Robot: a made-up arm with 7 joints.
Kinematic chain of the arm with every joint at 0, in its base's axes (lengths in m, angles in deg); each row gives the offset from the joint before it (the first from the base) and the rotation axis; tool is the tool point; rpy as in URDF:
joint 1: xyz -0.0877 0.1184 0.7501 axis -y
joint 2: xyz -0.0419 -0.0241 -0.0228 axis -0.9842 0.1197 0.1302
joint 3: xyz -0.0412 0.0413 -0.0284 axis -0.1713 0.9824 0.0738
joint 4: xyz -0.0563 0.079 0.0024 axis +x
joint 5: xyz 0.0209 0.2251 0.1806 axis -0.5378 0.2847 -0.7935
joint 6: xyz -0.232 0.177 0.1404 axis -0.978 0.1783 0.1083
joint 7: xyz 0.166 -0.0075 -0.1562 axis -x
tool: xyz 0.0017 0.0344 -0.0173 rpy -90 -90 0
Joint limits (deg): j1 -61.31..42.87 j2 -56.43..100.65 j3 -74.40..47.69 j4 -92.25..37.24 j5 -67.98..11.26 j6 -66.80..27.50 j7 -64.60..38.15
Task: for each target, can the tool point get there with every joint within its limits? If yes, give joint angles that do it. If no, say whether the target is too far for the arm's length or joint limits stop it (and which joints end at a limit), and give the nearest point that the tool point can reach.
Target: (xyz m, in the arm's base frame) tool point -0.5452 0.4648 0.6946
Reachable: yes | joints -53.18 9.89 -4.47 -68.70 -21.32 13.83 -39.52
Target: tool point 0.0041 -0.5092 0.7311
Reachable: no: joint limits stop it (at a limit: joint 1, joint 2, joint 4, joint 5, joint 7) | nearest point 0.0330 -0.4445 0.5707 | short by 0.175 m
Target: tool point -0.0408 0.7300 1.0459
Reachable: yes | joints -18.50 -33.76 -49.55 -42.26 -11.01 -58.03 -43.91
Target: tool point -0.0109 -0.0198 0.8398
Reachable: no: joint limits stop it (at a limit: joint 2, joint 3, joint 4, joint 5, joint 6, joint 7) | nearest point 0.1388 -0.0187 1.0147 | short by 0.230 m
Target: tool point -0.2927 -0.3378 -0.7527
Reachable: no: too far | nearest point -0.1908 -0.1188 -0.0055 | short by 0.785 m
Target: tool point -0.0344 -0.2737 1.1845
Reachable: no: joint limits stop it (at a limit: joint 2, joint 4, joint 6) | nearest point -0.0350 -0.2227 1.1797 | short by 0.051 m
